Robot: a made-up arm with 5 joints.
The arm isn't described. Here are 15 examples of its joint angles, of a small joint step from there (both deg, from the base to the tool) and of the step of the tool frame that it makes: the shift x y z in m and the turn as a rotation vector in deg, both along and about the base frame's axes.
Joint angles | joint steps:
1: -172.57 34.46 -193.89 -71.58 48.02 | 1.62 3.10 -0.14 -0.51 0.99
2: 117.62 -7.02 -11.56 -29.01 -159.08 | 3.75 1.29 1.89 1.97 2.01
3: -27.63 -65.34 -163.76 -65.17 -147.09 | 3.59 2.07 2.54 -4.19 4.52
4: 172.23 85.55 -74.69 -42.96 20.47 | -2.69 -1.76 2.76 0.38 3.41
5: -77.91 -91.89 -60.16 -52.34 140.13 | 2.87 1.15 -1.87 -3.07 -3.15
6: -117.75 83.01 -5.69 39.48 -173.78 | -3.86 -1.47 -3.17 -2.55 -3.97
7: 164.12 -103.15 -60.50 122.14 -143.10 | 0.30 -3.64 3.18 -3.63 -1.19
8: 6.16 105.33 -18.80 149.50 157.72 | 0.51 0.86 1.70 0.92 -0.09
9: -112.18 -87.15 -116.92 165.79 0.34 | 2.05 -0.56 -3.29 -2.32 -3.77
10: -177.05 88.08 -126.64 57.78 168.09 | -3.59 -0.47 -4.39 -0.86 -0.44
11: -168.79 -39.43 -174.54 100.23 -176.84 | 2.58 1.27 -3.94 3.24 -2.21
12: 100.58 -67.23 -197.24 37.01 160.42 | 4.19 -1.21 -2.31 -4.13 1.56
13: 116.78 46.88 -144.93 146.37 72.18 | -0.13 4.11 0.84 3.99 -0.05
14: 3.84 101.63 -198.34 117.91 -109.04 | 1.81 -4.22 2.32 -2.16 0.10
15: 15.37 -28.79 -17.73 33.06 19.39 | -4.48 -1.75 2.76 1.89 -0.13
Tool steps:
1: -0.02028 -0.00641 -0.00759 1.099 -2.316 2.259
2: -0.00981 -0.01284 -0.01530 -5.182 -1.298 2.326
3: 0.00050 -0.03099 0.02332 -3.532 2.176 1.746
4: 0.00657 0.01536 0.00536 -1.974 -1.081 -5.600
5: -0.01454 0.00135 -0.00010 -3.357 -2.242 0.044
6: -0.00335 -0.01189 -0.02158 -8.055 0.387 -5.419
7: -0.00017 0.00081 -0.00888 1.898 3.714 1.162
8: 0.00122 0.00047 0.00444 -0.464 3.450 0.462
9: -0.00588 0.01355 -0.00165 -4.853 4.551 4.879
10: -0.02123 0.02875 0.02110 -0.239 5.717 -3.165
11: -0.00105 0.01085 -0.00570 2.103 -0.118 1.700
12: 0.03803 0.00770 -0.03112 7.733 0.490 5.160
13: 0.00055 0.00096 -0.03020 -8.004 -3.983 -0.100
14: 0.00894 0.01590 0.02655 0.303 -4.049 1.715
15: -0.00879 -0.01703 -0.00967 -0.685 2.819 -4.352
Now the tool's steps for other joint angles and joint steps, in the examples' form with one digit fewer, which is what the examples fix.
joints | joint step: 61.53 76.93 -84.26 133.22 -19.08 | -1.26 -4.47 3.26 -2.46 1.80
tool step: 0.0061 0.0004 0.0149 2.48 -3.09 -0.25
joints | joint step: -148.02 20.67 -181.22 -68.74 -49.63 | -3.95 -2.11 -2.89 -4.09 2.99
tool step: 0.0219 0.0163 -0.0093 -2.45 9.08 -2.17
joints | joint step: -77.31 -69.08 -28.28 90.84 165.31 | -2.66 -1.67 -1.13 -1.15 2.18
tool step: -0.0036 0.0025 0.0089 -3.81 -1.09 -4.82
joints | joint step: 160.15 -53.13 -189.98 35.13 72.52 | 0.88 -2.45 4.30 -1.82 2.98
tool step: 0.0079 0.0050 -0.0003 1.31 -0.49 3.51
